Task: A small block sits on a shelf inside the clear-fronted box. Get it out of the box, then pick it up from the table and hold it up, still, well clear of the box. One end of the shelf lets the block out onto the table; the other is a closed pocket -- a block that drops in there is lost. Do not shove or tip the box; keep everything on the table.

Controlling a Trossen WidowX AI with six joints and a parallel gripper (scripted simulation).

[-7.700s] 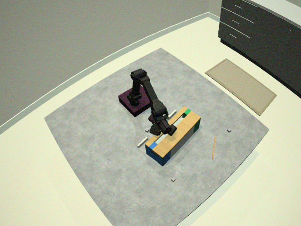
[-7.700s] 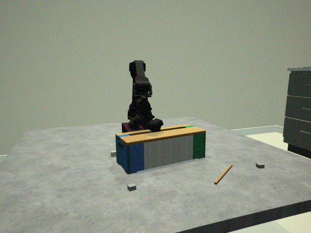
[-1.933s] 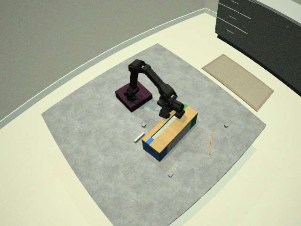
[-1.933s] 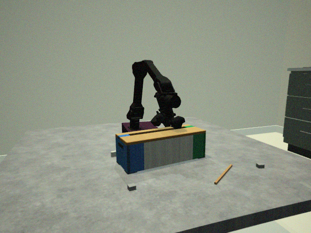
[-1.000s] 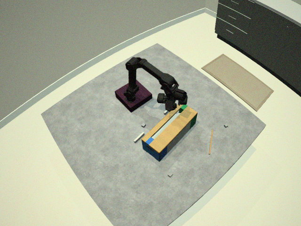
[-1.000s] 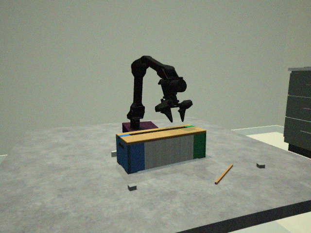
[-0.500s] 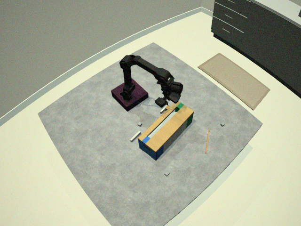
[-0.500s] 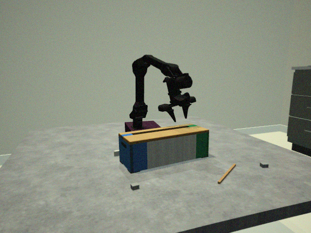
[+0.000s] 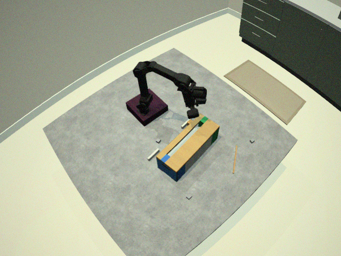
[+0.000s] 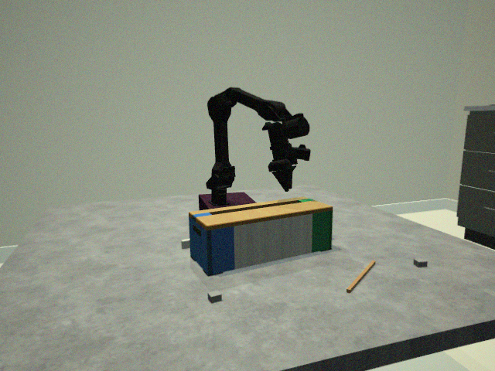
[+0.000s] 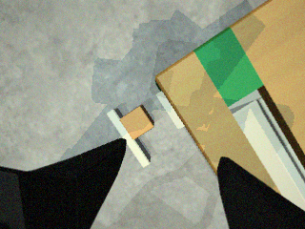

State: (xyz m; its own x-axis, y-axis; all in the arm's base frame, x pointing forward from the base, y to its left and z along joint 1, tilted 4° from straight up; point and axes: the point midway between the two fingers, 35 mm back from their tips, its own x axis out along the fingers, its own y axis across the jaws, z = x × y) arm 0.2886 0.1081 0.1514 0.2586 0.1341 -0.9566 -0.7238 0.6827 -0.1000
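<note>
Now: the tan block 140 mm below my gripper tip, 30 mm behind it and 20 mm to the left of it. From my gripper tip the other things lie so: orange stick: 340 mm ahead, 150 mm below, 10 mm to the right; box: 150 mm to the right, 90 mm below, 50 mm ahead.
</note>
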